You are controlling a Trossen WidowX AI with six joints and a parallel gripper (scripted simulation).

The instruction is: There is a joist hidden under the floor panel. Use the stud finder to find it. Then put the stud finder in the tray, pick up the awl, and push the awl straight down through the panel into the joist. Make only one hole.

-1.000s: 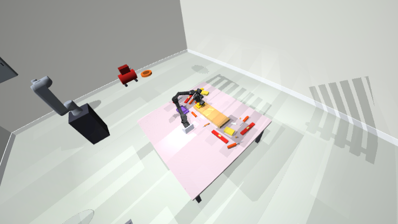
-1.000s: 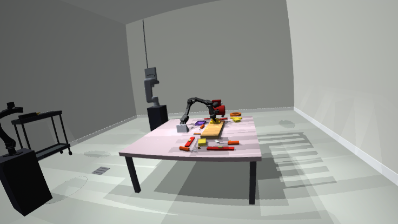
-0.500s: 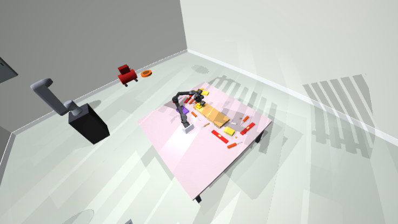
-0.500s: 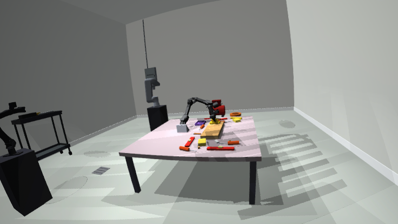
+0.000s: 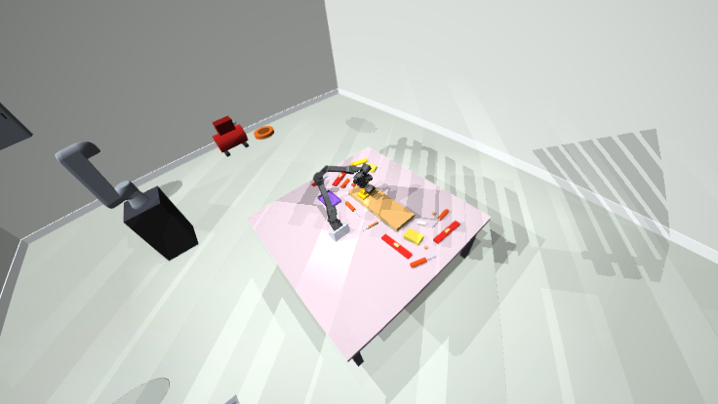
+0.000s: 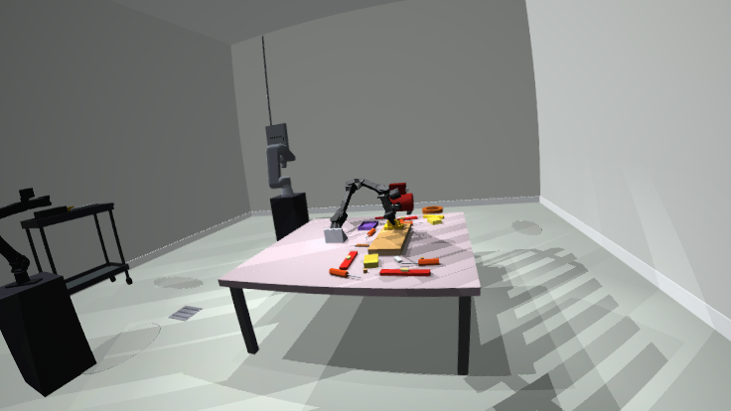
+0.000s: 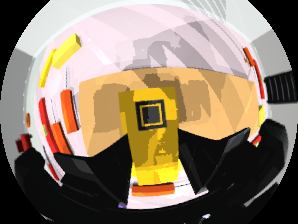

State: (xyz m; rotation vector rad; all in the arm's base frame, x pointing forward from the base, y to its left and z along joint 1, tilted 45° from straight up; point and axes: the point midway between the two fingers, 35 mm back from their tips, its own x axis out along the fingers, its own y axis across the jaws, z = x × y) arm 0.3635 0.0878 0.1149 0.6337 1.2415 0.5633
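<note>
Right now my gripper tip is 240 mm past the purple tray, 180 mm to the right of it and 50 mm above it. Round my gripper tip: yellow stud finder: 20 mm above, 10 mm ahead; orange-handled awl: 240 mm to the right, 190 mm behind, 60 mm below.
</note>
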